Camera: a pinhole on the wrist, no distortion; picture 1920 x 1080 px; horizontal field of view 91.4 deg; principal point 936.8 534.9 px. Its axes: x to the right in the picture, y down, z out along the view. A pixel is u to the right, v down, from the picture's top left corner.
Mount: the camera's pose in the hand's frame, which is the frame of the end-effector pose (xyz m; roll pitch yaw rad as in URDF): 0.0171 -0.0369 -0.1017 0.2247 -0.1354 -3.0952
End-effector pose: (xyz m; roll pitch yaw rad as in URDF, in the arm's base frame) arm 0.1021 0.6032 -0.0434 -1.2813 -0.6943 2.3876
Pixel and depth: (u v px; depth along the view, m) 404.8 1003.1 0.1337
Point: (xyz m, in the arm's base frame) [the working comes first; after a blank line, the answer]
In the camera's frame: -0.0759 0.0668 0.1337

0.0654 0.6222 0.0862
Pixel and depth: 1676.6 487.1 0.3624
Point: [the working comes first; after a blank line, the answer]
In the camera's frame: 0.2862 -0.0185 0.3624

0.0468 0.2633 -0.1619
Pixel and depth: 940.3 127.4 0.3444
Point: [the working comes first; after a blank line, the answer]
In the camera's frame: 0.0013 -0.1498 0.3444

-0.1478 0.5041 -0.1084
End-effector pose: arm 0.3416 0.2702 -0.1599 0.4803 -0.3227 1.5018
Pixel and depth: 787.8 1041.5 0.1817
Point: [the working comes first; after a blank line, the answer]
In the camera's frame: -0.0289 0.0983 0.1817

0.4671 0.3203 -0.0983
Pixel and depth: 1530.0 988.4 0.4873
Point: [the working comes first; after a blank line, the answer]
In the camera's frame: 0.3086 0.2359 0.4873

0.6833 -0.0601 0.0881
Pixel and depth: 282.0 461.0 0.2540
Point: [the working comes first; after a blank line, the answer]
In the camera's frame: -0.1775 -0.0200 0.2540

0.3633 0.4401 0.0289
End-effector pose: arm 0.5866 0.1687 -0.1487 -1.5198 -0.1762 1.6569
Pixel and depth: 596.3 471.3 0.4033
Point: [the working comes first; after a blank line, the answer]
In the camera's frame: -0.1466 -0.0274 0.4033

0.3025 0.3639 -0.1861
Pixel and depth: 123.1 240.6 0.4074
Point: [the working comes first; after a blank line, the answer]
In the camera's frame: -0.3539 -0.1280 0.4074

0.3246 0.5810 -0.2602
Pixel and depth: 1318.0 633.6 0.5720
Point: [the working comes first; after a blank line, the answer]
In the camera's frame: 0.2328 0.0603 0.5720

0.1041 -0.0109 -0.1725
